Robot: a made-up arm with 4 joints. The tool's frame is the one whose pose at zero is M.
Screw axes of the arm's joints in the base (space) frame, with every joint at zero. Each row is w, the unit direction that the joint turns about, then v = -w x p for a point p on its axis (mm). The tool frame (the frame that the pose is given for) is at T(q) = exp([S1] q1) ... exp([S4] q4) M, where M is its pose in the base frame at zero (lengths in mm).
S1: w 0 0 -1 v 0 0 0
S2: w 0 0 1 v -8 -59 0
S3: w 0 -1 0 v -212 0 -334
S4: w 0 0 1 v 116 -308 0
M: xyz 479 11 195 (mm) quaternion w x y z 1 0 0 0
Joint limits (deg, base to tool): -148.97..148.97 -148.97..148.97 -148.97..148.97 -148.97..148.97
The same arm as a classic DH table. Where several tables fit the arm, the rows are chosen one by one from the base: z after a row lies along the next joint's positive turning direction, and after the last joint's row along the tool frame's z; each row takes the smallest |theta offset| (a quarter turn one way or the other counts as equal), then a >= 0, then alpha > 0; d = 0 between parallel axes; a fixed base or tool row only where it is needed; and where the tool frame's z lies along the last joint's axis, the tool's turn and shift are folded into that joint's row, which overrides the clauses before.
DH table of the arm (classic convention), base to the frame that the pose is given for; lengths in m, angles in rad. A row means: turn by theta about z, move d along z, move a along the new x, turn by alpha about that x. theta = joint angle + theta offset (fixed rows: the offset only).
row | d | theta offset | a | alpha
base (fixed) | 0 | 0 | 0 | 3.1416
joint 1 | 0 | 0.1348 | 0.0595 | 3.1416
joint 2 | -0.212 | 0.1348 | 0.275 | 1.5708
joint 3 | -0.124 | 0 | -0.026 | -1.5708
joint 4 | 0 | -0.5507 | 0.2007 | 0
tool (fixed) | 0.407 | 0.5507 | 0 | 0
Joint limits (rad, base to tool): -2.6..2.6 -2.6..2.6 -2.6..2.6 -2.6..2.6

